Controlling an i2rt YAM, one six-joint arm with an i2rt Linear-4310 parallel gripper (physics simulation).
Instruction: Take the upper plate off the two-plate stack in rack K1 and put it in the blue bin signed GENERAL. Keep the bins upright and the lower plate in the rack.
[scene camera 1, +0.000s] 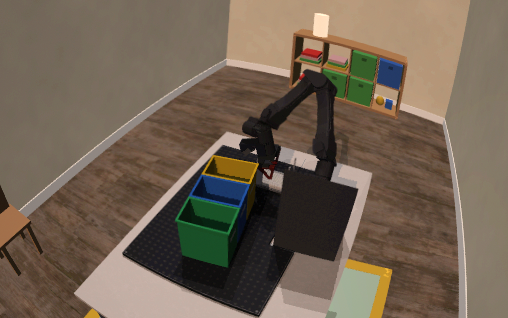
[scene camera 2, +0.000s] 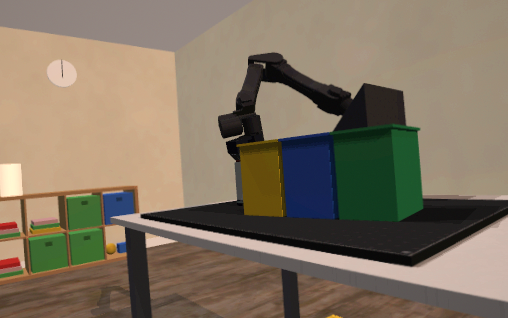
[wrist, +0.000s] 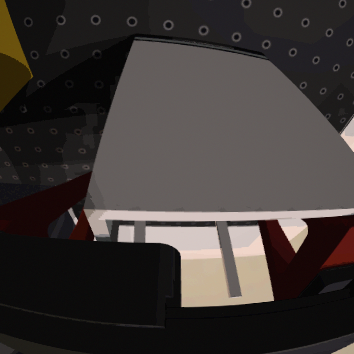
Labels:
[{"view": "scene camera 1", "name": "yellow bin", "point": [231, 169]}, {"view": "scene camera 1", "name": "blue bin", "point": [222, 191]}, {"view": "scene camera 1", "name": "green bin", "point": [207, 230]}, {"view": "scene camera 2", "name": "yellow bin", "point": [262, 173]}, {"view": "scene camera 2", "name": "blue bin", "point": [309, 169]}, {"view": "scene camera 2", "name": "green bin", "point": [378, 174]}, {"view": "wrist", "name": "gripper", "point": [176, 176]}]

